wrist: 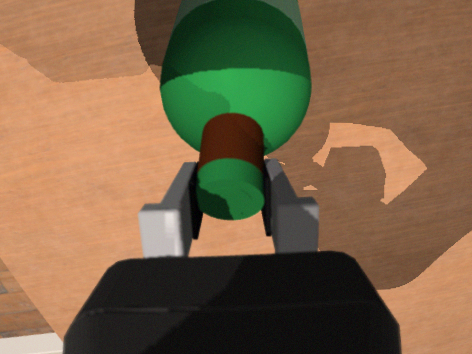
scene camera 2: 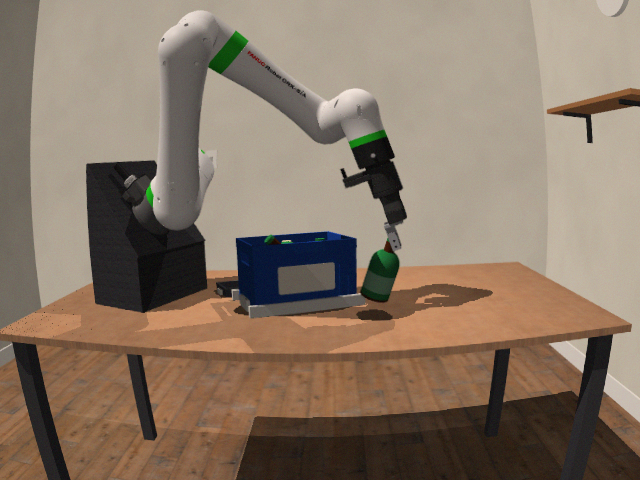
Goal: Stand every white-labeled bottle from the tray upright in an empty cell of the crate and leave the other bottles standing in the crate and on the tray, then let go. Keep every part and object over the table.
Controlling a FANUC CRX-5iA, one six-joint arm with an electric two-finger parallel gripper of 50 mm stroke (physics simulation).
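Where they show: gripper, fingertip midpoint: (wrist: 231, 184) (scene camera 2: 397, 248); arm's base at its link origin: (scene camera 2: 150, 214).
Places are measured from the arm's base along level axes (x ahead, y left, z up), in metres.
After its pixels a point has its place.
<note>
A green bottle (scene camera 2: 383, 266) {y -0.284, x 0.612, z -0.126 m} (wrist: 236, 90) {y -0.248, x 0.612, z -0.092 m} with a pale, whitish label, a brown neck and a green cap hangs tilted just above the table, to the right of the crate. My gripper (scene camera 2: 393, 243) {y -0.262, x 0.651, z -0.088 m} (wrist: 231, 184) {y -0.262, x 0.651, z -0.088 m} is shut on its neck, one finger on each side below and beside the cap. The blue crate (scene camera 2: 258, 272) {y -0.216, x 0.320, z -0.139 m} stands upright left of the bottle. A few bottle tops show over its rim, one green cap (scene camera 2: 269, 239) {y -0.175, x 0.351, z -0.065 m} leaning at the left; the cells and the rest of those bottles are hidden by the crate's walls. A tray with bottles cannot be made out.
Pale rails (scene camera 2: 305, 308) {y -0.197, x 0.432, z -0.239 m} run along the crate's foot on the wooden table (scene camera 2: 547, 315) {y -0.439, x 1.015, z -0.250 m}. A low black object (scene camera 2: 226, 287) {y 0.098, x 0.213, z -0.242 m} lies behind the crate's left side. The dark robot pedestal (scene camera 2: 116, 258) {y -0.133, x -0.085, z -0.106 m} stands at the left. The table's edge and floor show at the lower left in the wrist view.
</note>
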